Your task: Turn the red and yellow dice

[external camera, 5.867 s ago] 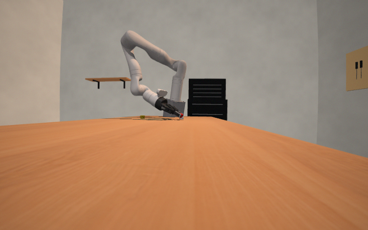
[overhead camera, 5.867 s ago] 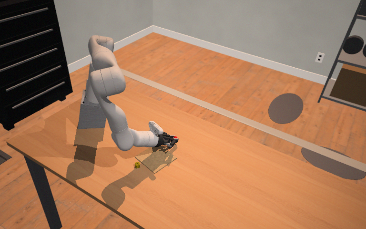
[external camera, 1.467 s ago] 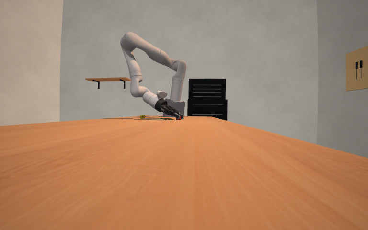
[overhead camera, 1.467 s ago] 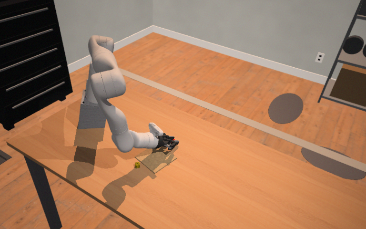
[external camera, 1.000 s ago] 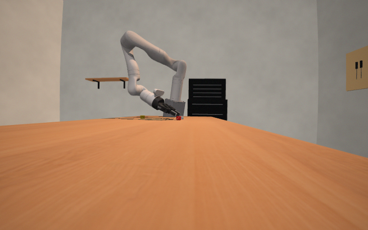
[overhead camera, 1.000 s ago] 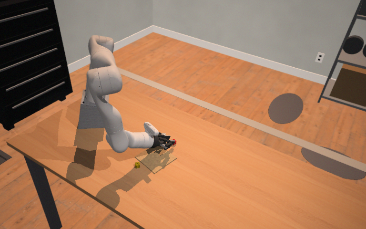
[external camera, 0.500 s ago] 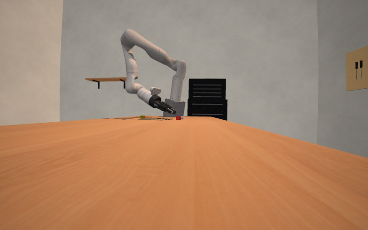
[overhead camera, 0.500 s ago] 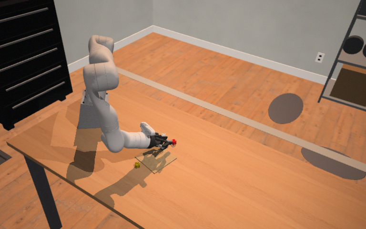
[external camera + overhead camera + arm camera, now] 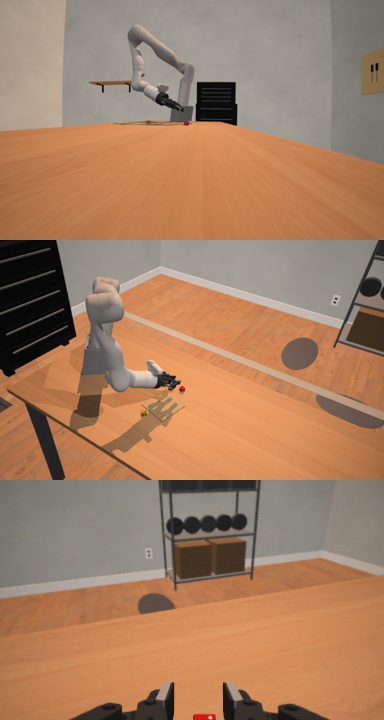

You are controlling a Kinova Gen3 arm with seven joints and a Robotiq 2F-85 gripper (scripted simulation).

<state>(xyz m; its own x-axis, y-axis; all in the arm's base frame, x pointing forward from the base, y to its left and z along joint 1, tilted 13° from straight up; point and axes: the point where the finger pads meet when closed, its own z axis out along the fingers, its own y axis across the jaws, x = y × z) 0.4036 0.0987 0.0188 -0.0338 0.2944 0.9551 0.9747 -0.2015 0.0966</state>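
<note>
My gripper is now 1 cm short of the red die, 4 cm to the right of it and 8 cm above it. Also, from my hand: white die: 6 cm behind, 4 cm to the left, 8 cm below; then yellow die: 19 cm to the right, 8 cm below; then tan mat: 2 cm ahead, 9 cm to the right, 8 cm below.
</note>
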